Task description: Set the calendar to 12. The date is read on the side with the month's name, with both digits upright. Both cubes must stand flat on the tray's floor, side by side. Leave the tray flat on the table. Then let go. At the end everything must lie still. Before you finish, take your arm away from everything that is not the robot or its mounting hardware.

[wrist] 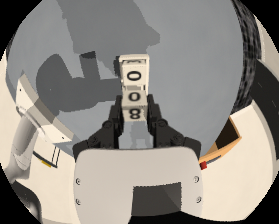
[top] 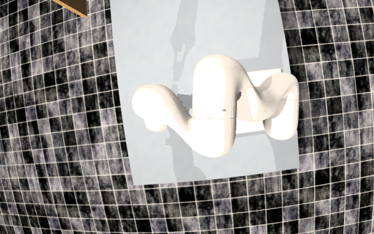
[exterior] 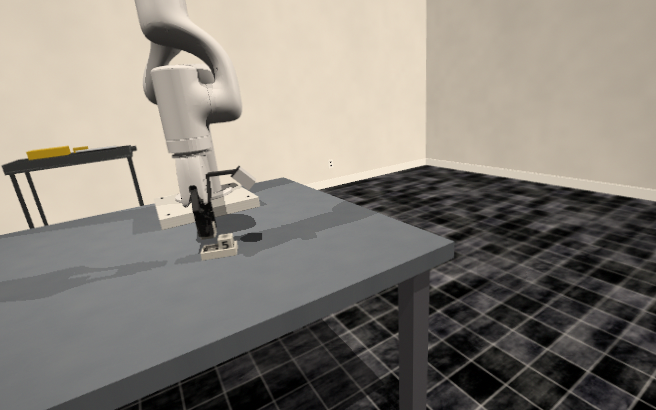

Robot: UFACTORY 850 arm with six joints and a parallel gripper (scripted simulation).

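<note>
Now: the calendar tray 7 cm below my hand and 2 cm to the left of it.
</note>
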